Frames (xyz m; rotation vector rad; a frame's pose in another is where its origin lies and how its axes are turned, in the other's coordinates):
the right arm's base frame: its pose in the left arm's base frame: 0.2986 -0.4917 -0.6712 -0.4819 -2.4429 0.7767
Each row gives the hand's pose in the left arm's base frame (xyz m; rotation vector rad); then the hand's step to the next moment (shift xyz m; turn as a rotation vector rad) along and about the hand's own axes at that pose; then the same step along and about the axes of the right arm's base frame.
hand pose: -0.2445 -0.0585 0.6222 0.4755 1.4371 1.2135
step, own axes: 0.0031 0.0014 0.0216 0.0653 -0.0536 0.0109
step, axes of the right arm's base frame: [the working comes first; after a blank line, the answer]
step, axes of the left arm's base frame: 0.0181 0.0118 0.0034 0.0096 0.0379 -0.0757

-0.0076 0.0101 -0.0179 -0.0180 0.0773 0.0310
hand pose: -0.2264 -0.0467 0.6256 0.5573 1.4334 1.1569
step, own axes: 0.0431 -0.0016 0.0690 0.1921 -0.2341 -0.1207
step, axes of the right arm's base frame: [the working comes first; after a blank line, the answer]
step, axes of the left arm's base frame: 0.0548 0.0590 -0.0117 -0.0934 0.0304 -0.3108

-0.0201 0.0621 -0.0486 -0.0273 0.1980 0.2575
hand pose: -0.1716 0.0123 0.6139 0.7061 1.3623 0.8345
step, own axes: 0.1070 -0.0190 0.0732 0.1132 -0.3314 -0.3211
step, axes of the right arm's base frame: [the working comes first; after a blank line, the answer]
step, axes of the left arm's base frame: 0.0765 0.0826 -0.0669 -0.2844 -0.0965 -0.3682

-0.0470 0.1178 -0.0328 0.0436 0.1027 0.4618
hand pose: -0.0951 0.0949 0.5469 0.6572 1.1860 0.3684
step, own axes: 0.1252 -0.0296 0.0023 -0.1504 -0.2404 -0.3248
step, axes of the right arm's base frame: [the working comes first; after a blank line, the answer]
step, axes of the left arm's base frame: 0.0436 0.0505 -0.1100 -0.3730 -0.1813 -0.1177

-0.0520 0.1139 0.0299 0.1677 -0.1314 0.3749
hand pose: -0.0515 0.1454 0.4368 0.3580 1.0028 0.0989
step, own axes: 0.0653 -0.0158 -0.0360 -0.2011 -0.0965 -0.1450
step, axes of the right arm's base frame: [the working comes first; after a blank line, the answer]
step, axes of the left arm's base frame: 0.0037 0.0101 -0.0755 -0.2378 -0.1035 0.0591

-0.0264 0.0547 0.0461 0.1628 -0.1567 0.1405
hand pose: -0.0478 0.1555 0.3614 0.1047 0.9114 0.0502
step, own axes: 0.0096 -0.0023 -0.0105 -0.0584 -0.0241 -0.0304
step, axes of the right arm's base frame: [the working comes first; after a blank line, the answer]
step, axes of the left arm's base frame: -0.0024 -0.0007 -0.0142 -0.0598 -0.0270 0.0247

-0.0037 0.0077 0.0116 0.0442 -0.0462 0.0289
